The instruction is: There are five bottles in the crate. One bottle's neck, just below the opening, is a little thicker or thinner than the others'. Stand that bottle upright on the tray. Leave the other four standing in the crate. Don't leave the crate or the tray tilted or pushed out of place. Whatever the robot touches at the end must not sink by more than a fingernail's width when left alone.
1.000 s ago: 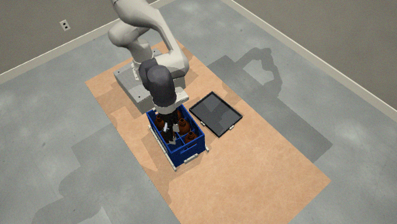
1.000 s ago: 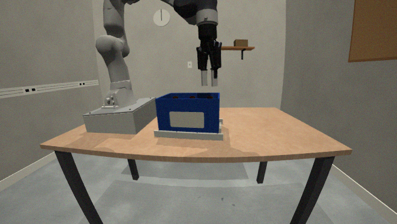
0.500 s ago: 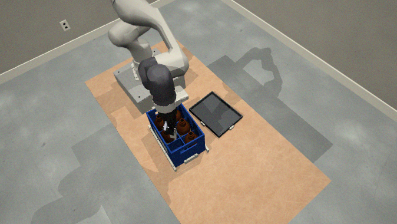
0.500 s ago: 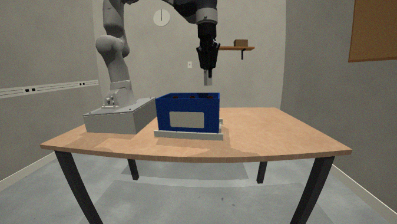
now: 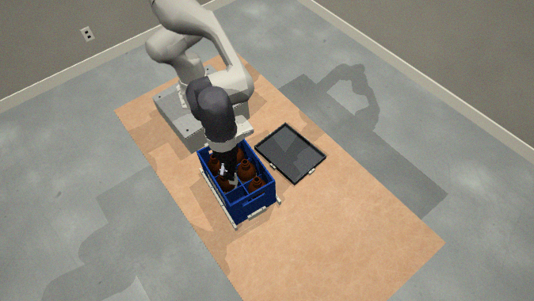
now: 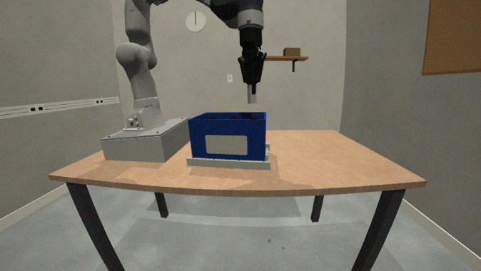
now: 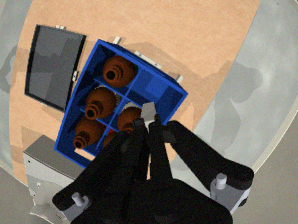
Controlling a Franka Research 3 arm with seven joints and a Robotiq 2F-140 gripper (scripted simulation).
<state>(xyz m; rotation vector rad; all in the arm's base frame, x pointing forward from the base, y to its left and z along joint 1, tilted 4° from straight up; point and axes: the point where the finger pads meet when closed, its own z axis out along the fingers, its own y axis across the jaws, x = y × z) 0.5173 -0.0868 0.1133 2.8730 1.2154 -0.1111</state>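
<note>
Now: hand 170 mm above the blue crate, 90 mm past it and 40 mm to the right of it. Also, from my hand: bottle 170 mm below, 170 mm behind; then dark grey tray 310 mm to the left, 240 mm below, 120 mm behind.
</note>
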